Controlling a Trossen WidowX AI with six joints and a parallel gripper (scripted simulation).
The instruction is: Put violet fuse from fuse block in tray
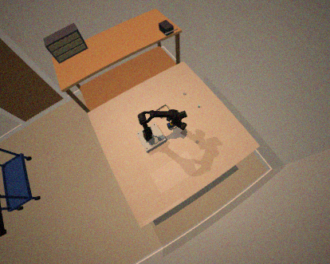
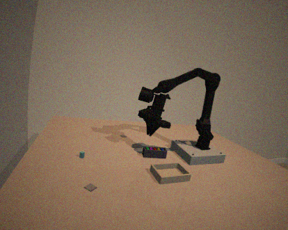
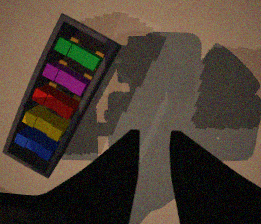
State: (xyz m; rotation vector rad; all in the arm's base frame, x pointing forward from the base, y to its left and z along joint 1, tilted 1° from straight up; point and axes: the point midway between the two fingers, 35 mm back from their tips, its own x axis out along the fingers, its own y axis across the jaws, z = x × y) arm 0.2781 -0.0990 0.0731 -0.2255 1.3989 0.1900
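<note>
The square tray is 240 mm to the left of my gripper tip, 80 mm below it and 10 mm ahead of it. Also, from my gripper tip: teal cube 330 mm ahead, 70 mm below, 50 mm to the left.
</note>
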